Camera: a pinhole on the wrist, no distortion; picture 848 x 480 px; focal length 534.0 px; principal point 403.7 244.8 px. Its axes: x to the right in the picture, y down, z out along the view. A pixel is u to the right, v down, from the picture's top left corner.
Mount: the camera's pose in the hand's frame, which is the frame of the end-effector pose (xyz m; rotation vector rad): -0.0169 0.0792 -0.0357 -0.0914 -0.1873 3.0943
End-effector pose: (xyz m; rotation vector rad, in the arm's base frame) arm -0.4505 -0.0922 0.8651 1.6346 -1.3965 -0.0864
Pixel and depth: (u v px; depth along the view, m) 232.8 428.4 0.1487
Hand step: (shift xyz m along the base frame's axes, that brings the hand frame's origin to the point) -0.0633 -0.0790 -0.0435
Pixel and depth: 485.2 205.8 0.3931
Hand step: -0.2895 -0.1244 -0.1999
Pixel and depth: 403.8 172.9 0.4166
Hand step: -0.3026 -0.1873 -0.1722
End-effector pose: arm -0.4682 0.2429 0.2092 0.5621 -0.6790 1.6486
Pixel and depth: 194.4 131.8 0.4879
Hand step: -0.1413 -0.2413 0.4229
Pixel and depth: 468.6 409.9 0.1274
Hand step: -0.0182 -0.0919 0.0285
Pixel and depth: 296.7 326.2 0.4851
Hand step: 0.0452 -0.2695 0.3545
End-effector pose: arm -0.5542 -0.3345 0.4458 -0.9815 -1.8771 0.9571
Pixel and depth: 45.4 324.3 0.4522
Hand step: -0.4847 0.0946 -0.0448
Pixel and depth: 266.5 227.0 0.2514
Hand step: -0.1898 -0.0040 -0.1248
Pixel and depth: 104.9 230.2 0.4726
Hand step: -0.4733 0.0878 -0.1353
